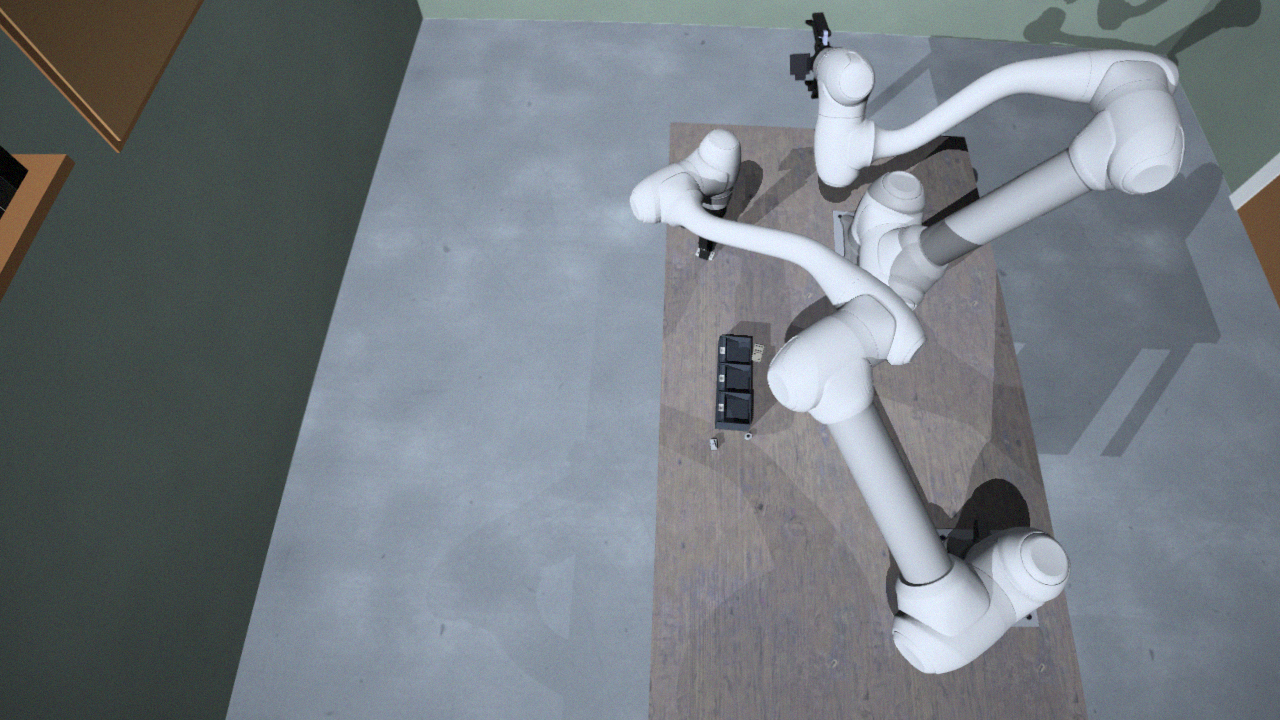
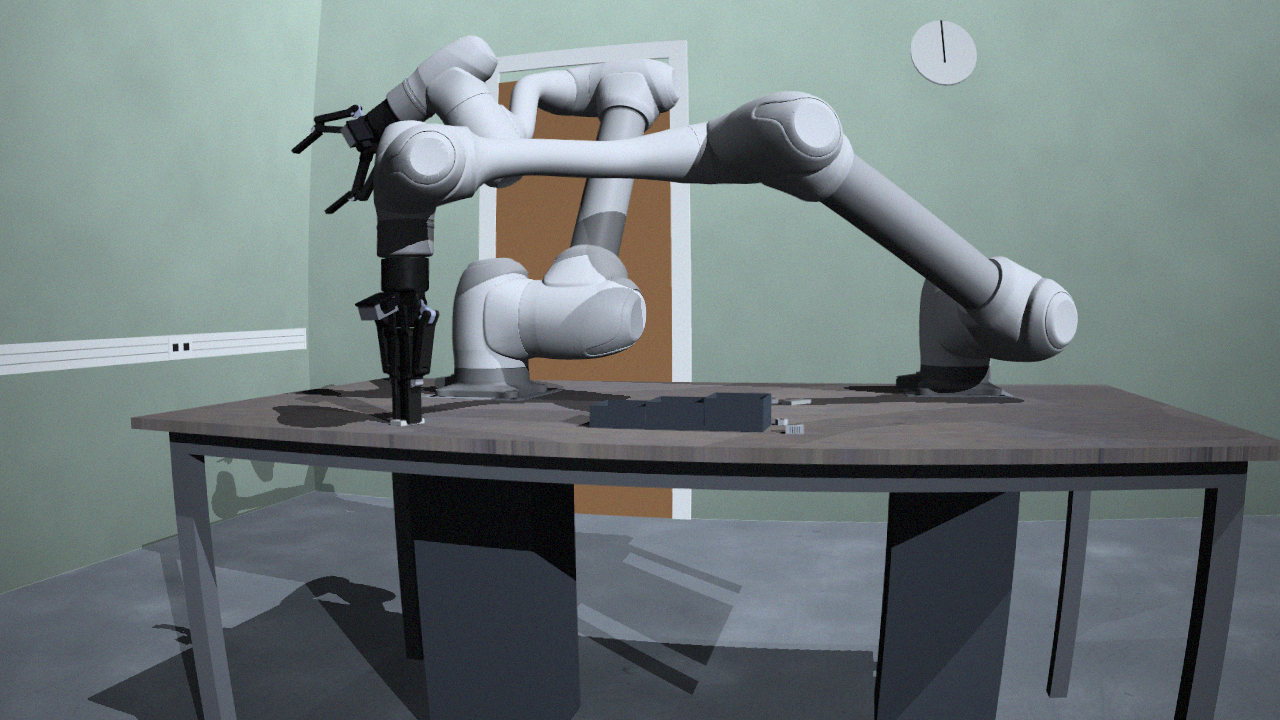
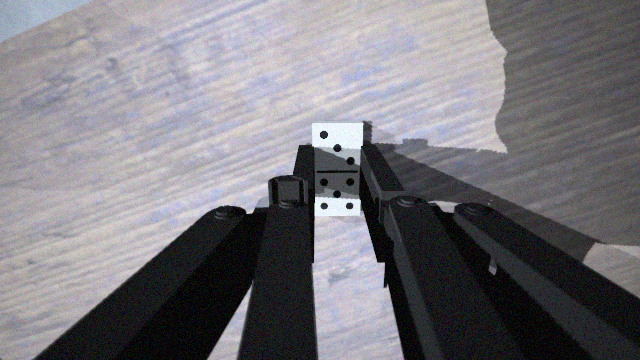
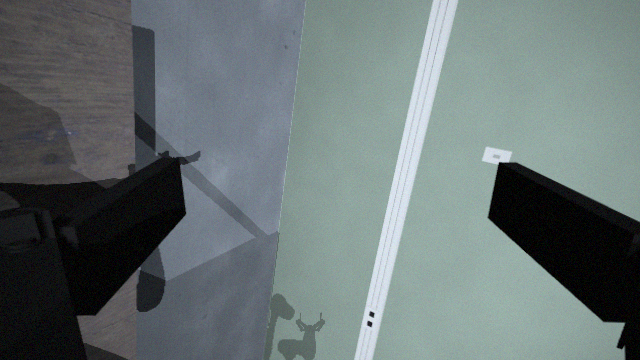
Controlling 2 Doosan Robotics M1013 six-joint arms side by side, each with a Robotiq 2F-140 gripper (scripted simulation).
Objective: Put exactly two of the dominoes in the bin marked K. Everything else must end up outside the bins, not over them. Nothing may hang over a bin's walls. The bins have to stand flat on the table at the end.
Path:
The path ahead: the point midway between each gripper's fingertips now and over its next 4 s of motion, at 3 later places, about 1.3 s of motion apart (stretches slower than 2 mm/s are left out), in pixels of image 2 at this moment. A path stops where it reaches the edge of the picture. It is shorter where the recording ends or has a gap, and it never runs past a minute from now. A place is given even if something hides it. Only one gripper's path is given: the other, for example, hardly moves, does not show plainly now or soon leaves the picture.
The left gripper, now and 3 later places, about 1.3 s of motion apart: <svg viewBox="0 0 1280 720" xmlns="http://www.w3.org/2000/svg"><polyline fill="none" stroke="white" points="407,421 405,379 482,380 626,380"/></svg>

